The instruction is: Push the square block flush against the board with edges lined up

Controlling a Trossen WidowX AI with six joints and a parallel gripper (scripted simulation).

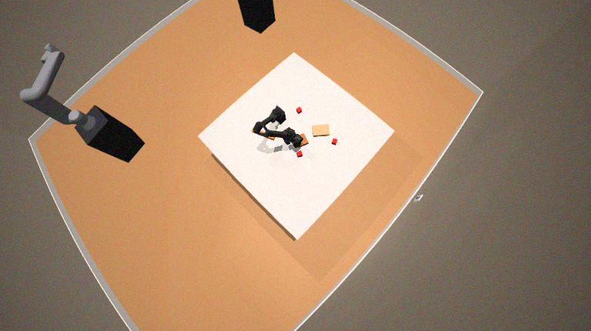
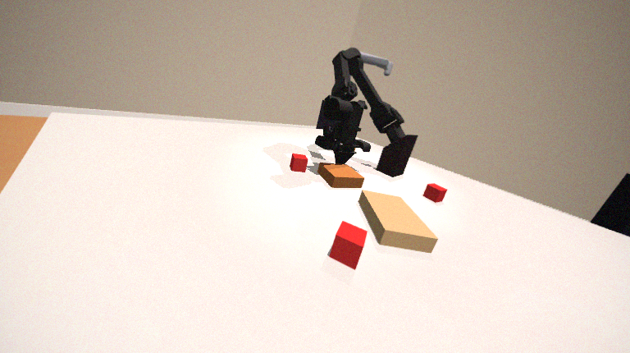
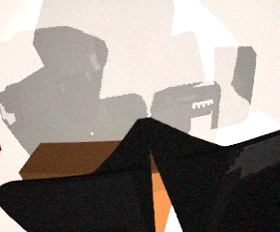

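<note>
Now: the orange square block 60 mm ahead of my gripper tip, 40 mm to the left of it and 10 mm above it. From my gripper tip the other things lie so: tan board: 230 mm to the left, 140 mm ahead, 10 mm above; then orange strip: 250 mm behind, 110 mm to the right, 10 mm above.
</note>
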